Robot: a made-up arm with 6 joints.
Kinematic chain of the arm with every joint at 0, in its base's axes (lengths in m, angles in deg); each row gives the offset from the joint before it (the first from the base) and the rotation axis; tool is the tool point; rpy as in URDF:
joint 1: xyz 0 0 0.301 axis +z
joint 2: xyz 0 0 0 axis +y
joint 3: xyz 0.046 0 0.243 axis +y
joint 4: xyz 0.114 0 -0.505 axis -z
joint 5: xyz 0 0 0 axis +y
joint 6: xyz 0.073 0 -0.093 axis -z
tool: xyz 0 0 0 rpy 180 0 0
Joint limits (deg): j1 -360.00..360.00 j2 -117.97..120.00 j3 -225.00..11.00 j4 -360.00..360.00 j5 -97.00..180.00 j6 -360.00..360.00
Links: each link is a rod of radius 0.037 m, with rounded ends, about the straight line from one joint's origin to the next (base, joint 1, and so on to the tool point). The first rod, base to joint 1, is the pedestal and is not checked.
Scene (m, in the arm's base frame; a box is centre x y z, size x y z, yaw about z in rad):
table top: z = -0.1
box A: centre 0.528 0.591 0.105 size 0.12 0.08 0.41 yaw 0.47
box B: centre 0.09 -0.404 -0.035 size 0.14 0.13 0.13 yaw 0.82
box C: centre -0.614 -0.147 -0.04 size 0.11 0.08 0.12 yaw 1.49
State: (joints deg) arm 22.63 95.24 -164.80 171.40 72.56 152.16
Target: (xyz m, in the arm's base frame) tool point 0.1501 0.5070 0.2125
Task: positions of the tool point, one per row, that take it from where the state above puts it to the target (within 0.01 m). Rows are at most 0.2 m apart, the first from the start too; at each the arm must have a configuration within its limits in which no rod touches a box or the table.
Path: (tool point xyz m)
1: 0.7851 0.3544 0.3210
2: 0.7509 0.3594 0.4412
3: 0.6970 0.3557 0.5465
4: 0.6296 0.3428 0.6335
5: 0.5550 0.3201 0.7014
6: 0.4792 0.2881 0.7516
7: 0.4061 0.2476 0.7873
8: 0.4211 0.3424 0.6882
9: 0.3966 0.4291 0.5743
10: 0.3365 0.4930 0.4517
11: 0.2498 0.5217 0.3286
12: 0.1501 0.5070 0.2125

